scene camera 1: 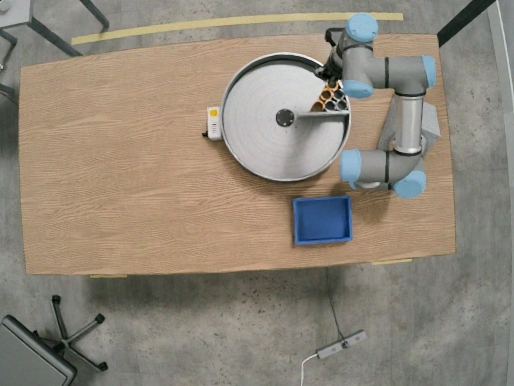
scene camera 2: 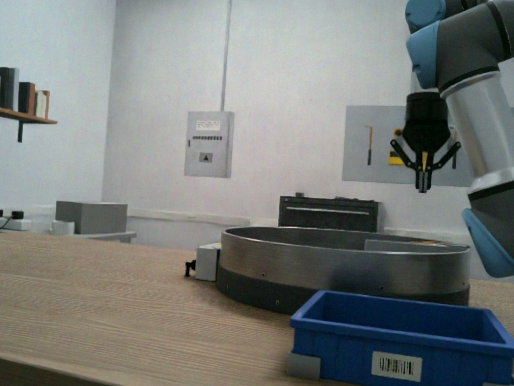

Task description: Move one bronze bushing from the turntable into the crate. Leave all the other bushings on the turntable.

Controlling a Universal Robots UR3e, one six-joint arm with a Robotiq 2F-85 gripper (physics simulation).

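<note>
The round grey turntable (scene camera 1: 257, 135) (scene camera 2: 300, 260) has a raised rim. A bronze bushing (scene camera 1: 326, 94) stands in a tight cluster with other bronze and grey ones, against the divider near the right rim. A grey bushing (scene camera 1: 341, 105) is in the same cluster. The arm hides part of the cluster in scene camera 1, and the rim hides the bushings' bodies in scene camera 2. My gripper (scene camera 1: 328, 76) (scene camera 2: 423, 187) is shut with its fingertips together and nothing between them. It points down, high above the turntable's rear right part. The blue crate (scene camera 1: 322, 220) (scene camera 2: 340, 345) has a bare floor in scene camera 1.
A flat divider (scene camera 1: 322, 114) runs from near the turntable's hub (scene camera 1: 285, 117) to its right rim. A small white box (scene camera 1: 214, 123) (scene camera 2: 206, 262) adjoins the turntable's left side. The crate stands on the wooden table (scene camera 1: 125, 150) (scene camera 2: 125, 300), in front of the turntable.
</note>
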